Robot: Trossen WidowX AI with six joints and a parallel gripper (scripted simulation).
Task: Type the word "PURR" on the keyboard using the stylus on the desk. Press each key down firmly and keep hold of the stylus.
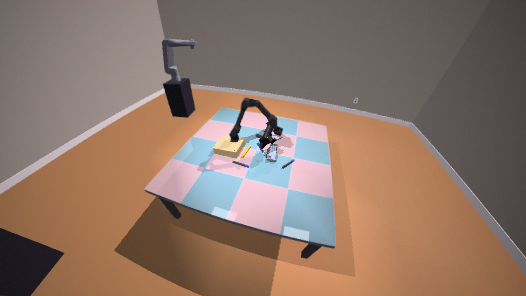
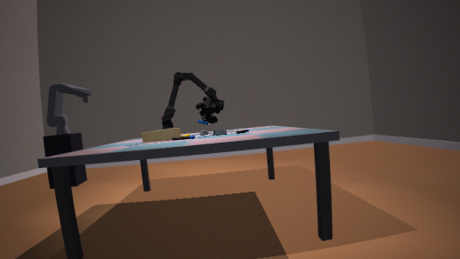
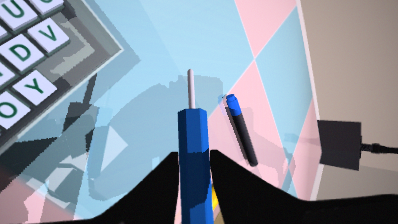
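My gripper tip is 10 mm to the left of the blue stylus and 10 mm short of it. From my gripper tip the other things lie so: yellow pen: 130 mm behind, 70 mm below, 40 mm to the left.
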